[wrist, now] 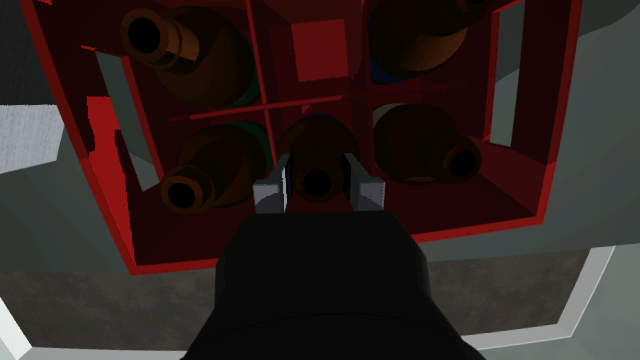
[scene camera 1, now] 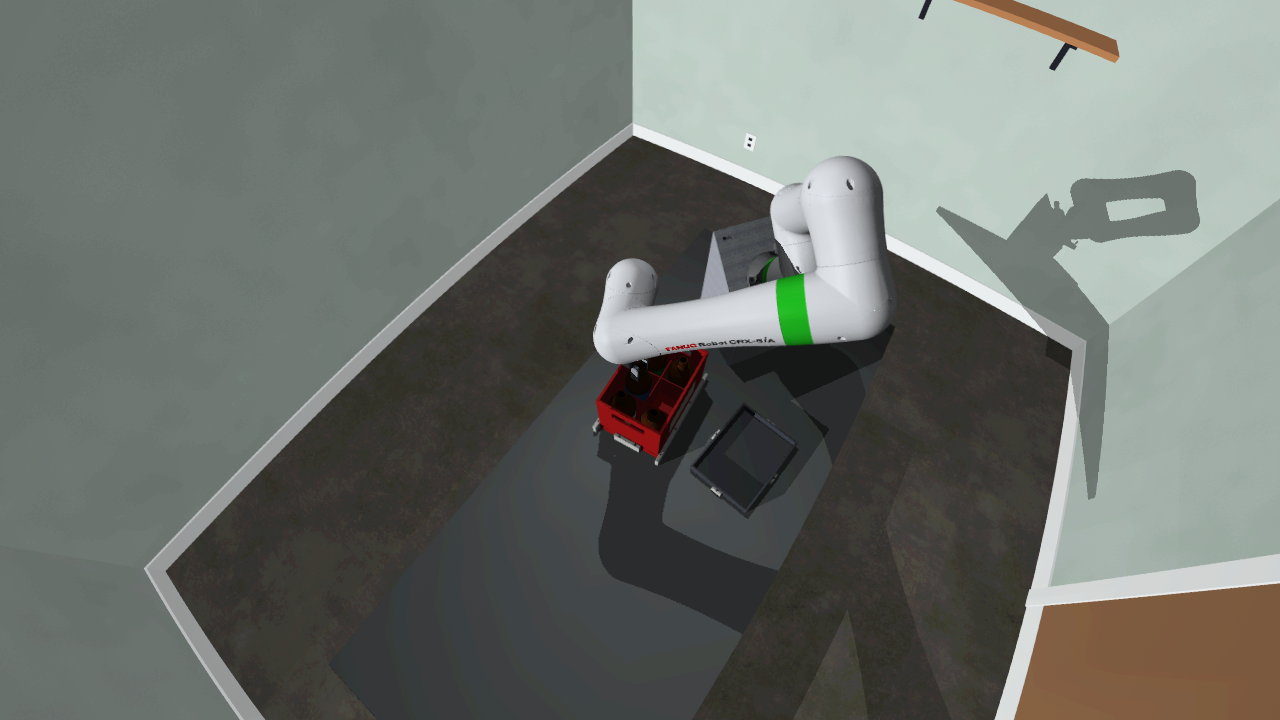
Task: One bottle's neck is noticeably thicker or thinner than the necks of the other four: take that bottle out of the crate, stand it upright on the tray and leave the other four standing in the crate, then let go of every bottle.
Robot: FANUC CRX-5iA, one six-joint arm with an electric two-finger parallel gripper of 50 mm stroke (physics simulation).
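Places are measured from the arm's base along level axes (x back, y down, z right), in centimetres.
Pixels of known places: gripper, fingertip midpoint: (wrist: 317, 168) (scene camera 1: 639, 373); arm's base at its link origin: (scene camera 1: 770, 278).
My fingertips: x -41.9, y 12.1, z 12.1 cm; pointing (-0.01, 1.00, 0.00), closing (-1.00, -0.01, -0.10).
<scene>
For each thing: its top centre in the pictures, then the offset to it from my fingertips. "pt": a spot on its surface instead.
- red crate at its top centre: (wrist: 322, 95) (scene camera 1: 654, 375) dx +0.2, dy -4.0, dz -4.8 cm
- middle bottle at its top centre: (wrist: 322, 183) (scene camera 1: 638, 367) dx -0.2, dy -2.9, dz +0.1 cm
- dark tray at a spot on its surface: (scene camera 1: 750, 454) pt dx +6.2, dy +13.1, dz -35.9 cm
- far middle compartment at a spot on its surface: (wrist: 320, 50) pt dx +0.1, dy +12.8, dz -10.5 cm
The red crate (scene camera 1: 644, 437) (wrist: 475, 234) holds five brown bottles. My gripper (scene camera 1: 638, 368) (wrist: 317, 168) points down into it and is shut on the neck of the middle bottle (scene camera 1: 637, 385) (wrist: 320, 137) in the near row of the wrist view. That bottle is upright inside its compartment; its base is hidden. In the wrist view, the other bottles stand at near left (wrist: 225, 165), near right (wrist: 415, 142), far left (wrist: 215, 60) and far right (wrist: 420, 55), which is partly cut off. The dark tray (scene camera 1: 750, 454) is empty, right of the crate in the scene view.
Red dividers (wrist: 265, 106) separate the bottles, and the far middle compartment (wrist: 320, 50) is empty. The crate's walls surround my fingers. Metal brackets (scene camera 1: 626, 442) sit at the crate's foot. The robot's pedestal (scene camera 1: 725, 259) is behind the arm.
</scene>
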